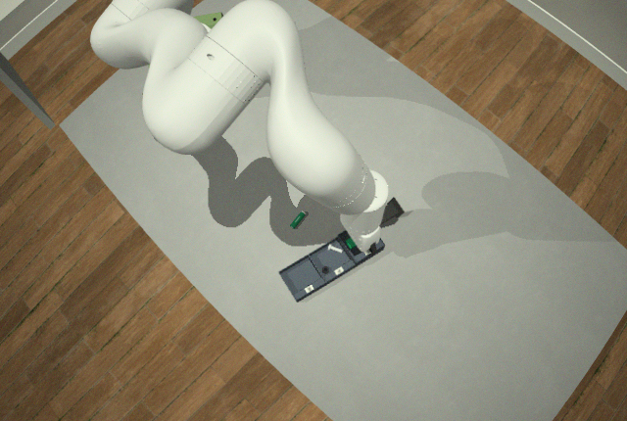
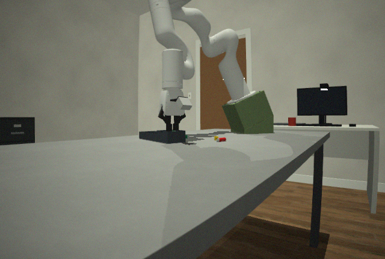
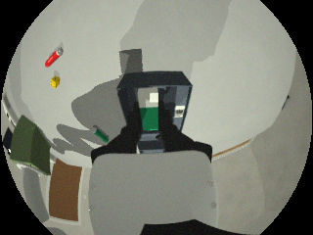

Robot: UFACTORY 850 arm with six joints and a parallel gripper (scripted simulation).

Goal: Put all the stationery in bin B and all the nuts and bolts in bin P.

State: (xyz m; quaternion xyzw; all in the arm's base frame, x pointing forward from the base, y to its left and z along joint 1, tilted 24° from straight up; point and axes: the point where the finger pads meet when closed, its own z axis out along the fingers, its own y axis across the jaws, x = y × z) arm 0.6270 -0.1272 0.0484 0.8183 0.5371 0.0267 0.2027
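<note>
The white bolt lies 5 cm behind my hand, 5 cm to the right of it and 4 cm below it. The rest, counted from my hand: green block: 1 cm to the left, 2 cm below; then black nut: 3 cm behind, 10 cm to the right, 4 cm below; then dark bin row: 3 cm behind, 8 cm to the right, 3 cm below.
</note>
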